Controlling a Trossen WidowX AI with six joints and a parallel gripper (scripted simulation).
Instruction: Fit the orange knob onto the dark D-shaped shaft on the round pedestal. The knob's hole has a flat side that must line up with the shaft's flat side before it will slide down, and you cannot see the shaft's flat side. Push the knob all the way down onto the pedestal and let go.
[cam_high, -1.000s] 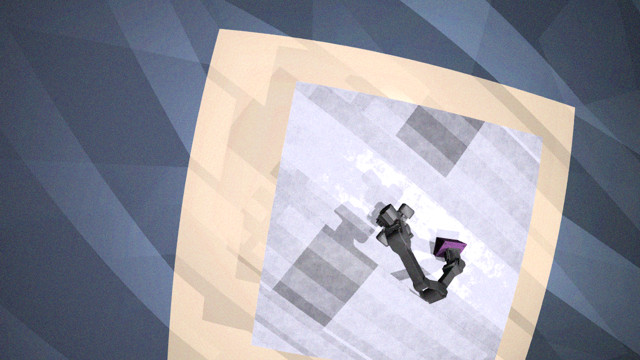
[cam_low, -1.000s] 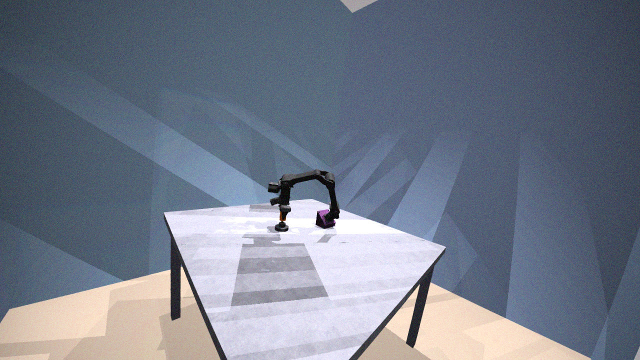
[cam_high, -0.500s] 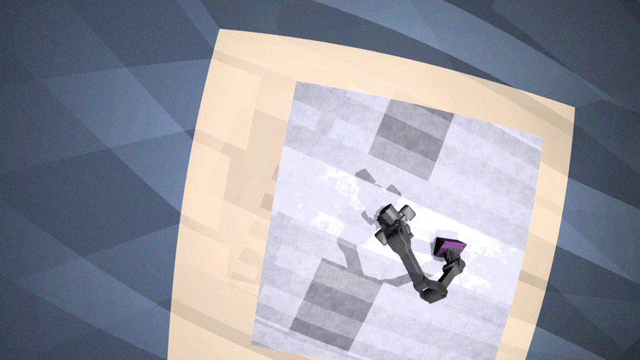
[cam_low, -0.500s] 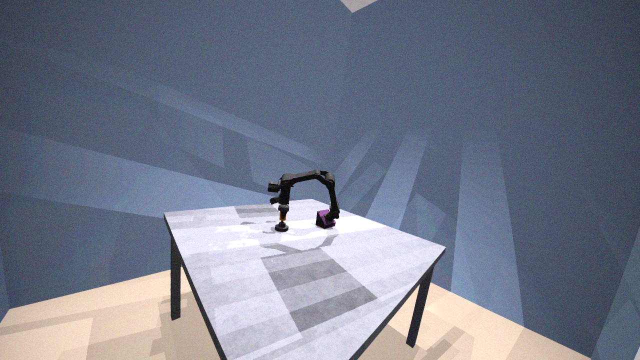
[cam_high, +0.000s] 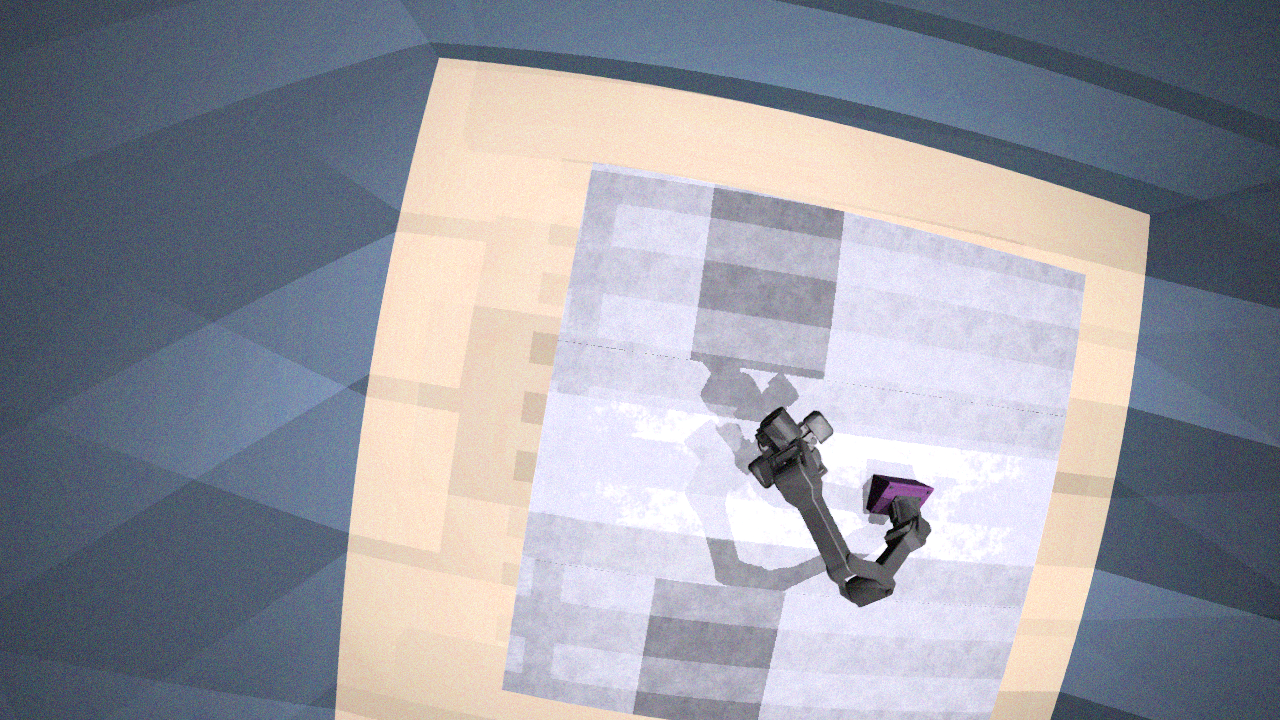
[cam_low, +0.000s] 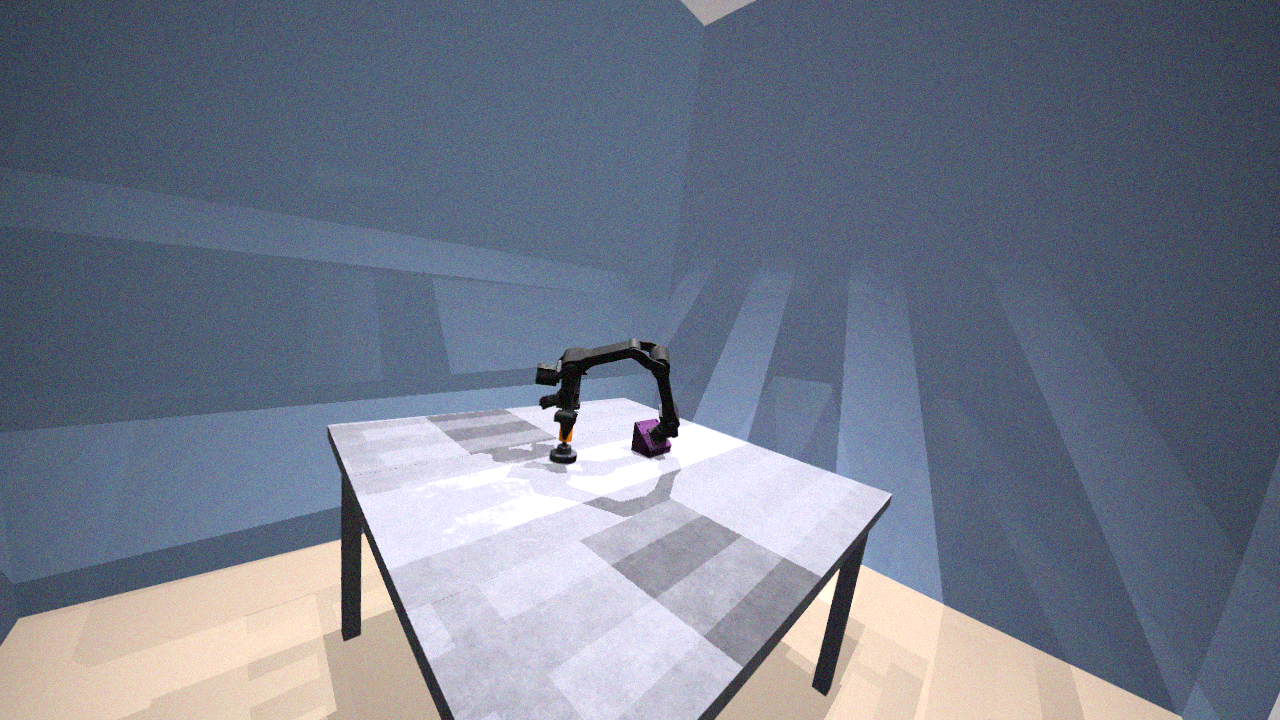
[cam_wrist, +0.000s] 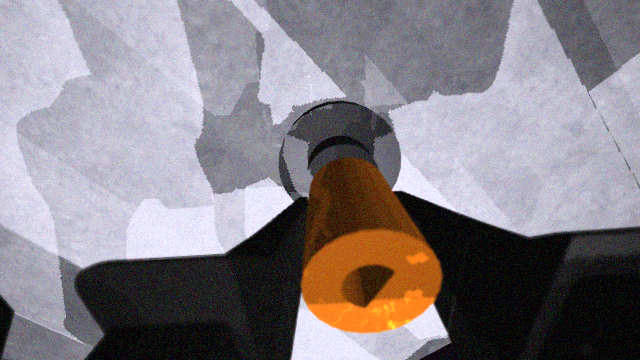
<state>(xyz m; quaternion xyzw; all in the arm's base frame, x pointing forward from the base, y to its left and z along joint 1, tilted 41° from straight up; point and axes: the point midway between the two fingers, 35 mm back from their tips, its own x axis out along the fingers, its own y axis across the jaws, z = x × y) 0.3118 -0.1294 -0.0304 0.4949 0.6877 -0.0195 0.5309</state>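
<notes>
The orange knob is 2 cm above my gripper tip. Round my gripper tip: short shaft: 4 cm below.
</notes>
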